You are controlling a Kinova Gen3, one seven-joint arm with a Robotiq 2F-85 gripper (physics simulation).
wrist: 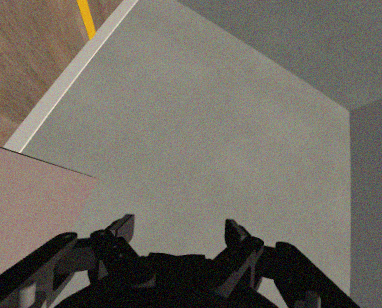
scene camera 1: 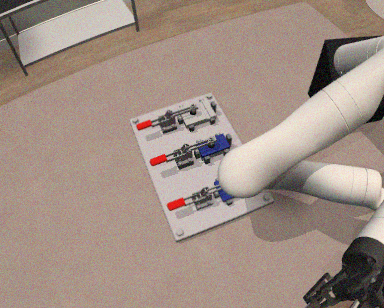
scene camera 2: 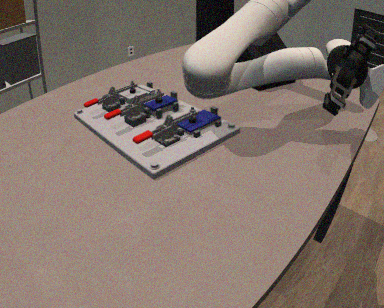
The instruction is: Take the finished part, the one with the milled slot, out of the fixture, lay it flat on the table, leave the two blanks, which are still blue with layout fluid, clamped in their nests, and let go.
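Places are measured from the arm's base along level axes (x ahead, y left, z up), in centimetres.
Pixels of known places: gripper, between the fingertips: (wrist: 179, 226) (scene camera 2: 354, 73); arm's base, origin of its link: (scene camera 1: 348, 62).
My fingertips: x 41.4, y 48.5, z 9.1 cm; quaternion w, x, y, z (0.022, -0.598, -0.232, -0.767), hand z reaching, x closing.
Observation:
For each thing: its top centre in the pictures, then the offset to it from my fingertips. "spot": a spot on its surface instead.
- finished part, centre of its top: (scene camera 1: 196, 111) (scene camera 2: 136, 91) dx -2.2, dy -55.0, dz -21.3 cm
- pale fixture plate, a spot on its surface: (scene camera 2: 175, 160) spot: dx +7.6, dy -26.3, dz -23.4 cm
- middle blue blank, centre of its top: (scene camera 2: 160, 101) (scene camera 1: 212, 144) dx -2.3, dy -44.0, dz -20.8 cm
The finished part (scene camera 1: 200, 120) (scene camera 2: 142, 94) is bare silver metal and lies in the far nest of the pale fixture plate (scene camera 1: 215, 217) (scene camera 2: 175, 160); its slot is too small to make out. A clamp arm reaches over it. The middle blue blank (scene camera 1: 220, 144) (scene camera 2: 162, 103) and the near blue blank (scene camera 1: 226, 196) (scene camera 2: 202, 120) sit in their nests, each under a clamp arm. In scene camera 1 the robot's elbow hides part of the near blank. My gripper (scene camera 1: 319, 294) (scene camera 2: 347, 72) (wrist: 179, 226) is open and empty, well off to the fixture's right, facing away from it.
Three red clamp handles (scene camera 1: 144, 125) (scene camera 1: 158, 159) (scene camera 1: 176, 204) point left on the plate. The arm's pale elbow (scene camera 1: 245, 172) (scene camera 2: 207, 75) hangs above the plate's right side. The table's edge (scene camera 2: 345, 175) runs below the gripper's side. A grey wall (wrist: 215, 125) fills much of the wrist view.

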